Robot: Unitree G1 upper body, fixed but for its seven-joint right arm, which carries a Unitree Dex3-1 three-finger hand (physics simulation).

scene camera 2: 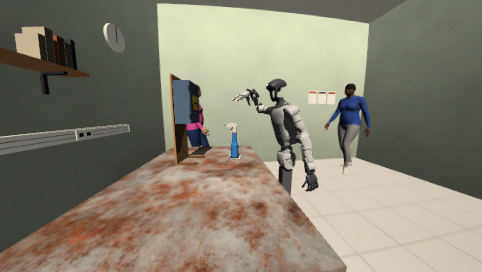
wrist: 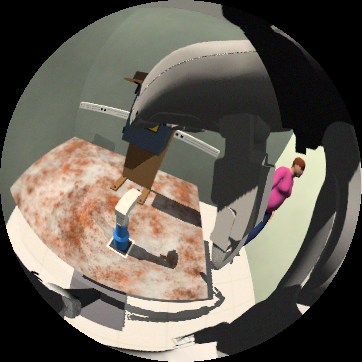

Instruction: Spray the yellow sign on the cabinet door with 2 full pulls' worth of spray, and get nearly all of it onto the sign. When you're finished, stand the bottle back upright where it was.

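The blue spray bottle with a white head [scene camera 2: 234, 145] [wrist: 121, 235] stands upright on the table [scene camera 2: 175, 215] [wrist: 65, 195], inside a white square outline [wrist: 115, 251]. The yellow sign [scene camera 2: 195, 103] [wrist: 154, 128] is on the door of the blue-grey cabinet [scene camera 2: 183, 101] [wrist: 145, 140]; in the wrist view a finger covers part of both. My gripper [scene camera 2: 236, 98] [wrist: 177, 190] is open, with its fingers extended. It is above the bottle and apart from it, with nothing between the fingers.
A brown upright board [scene camera 2: 177, 142] [wrist: 142, 167] on feet carries the cabinet. A person in pink [scene camera 2: 201, 120] [wrist: 282, 189] stands beyond the table. A person in blue [scene camera 2: 353, 110] stands on the right. A wall shelf [scene camera 2: 30, 59] holds books.
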